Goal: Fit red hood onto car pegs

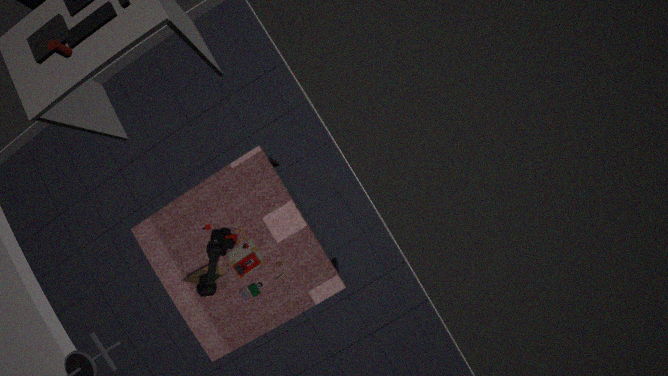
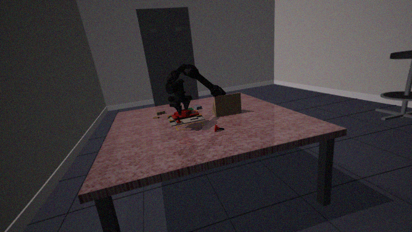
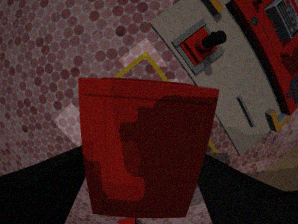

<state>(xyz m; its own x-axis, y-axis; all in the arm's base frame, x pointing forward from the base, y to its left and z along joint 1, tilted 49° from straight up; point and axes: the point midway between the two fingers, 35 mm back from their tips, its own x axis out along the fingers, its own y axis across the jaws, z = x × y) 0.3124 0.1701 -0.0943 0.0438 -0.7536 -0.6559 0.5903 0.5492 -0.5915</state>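
Now: the grey jig 21 cm to the right of my gripper tip, 9 cm below it and 1 cm behind it. From my gripper tip the other things lie so: red hood (1 cm above); green item (45 cm to the right, 10 cm below, 7 cm behind).
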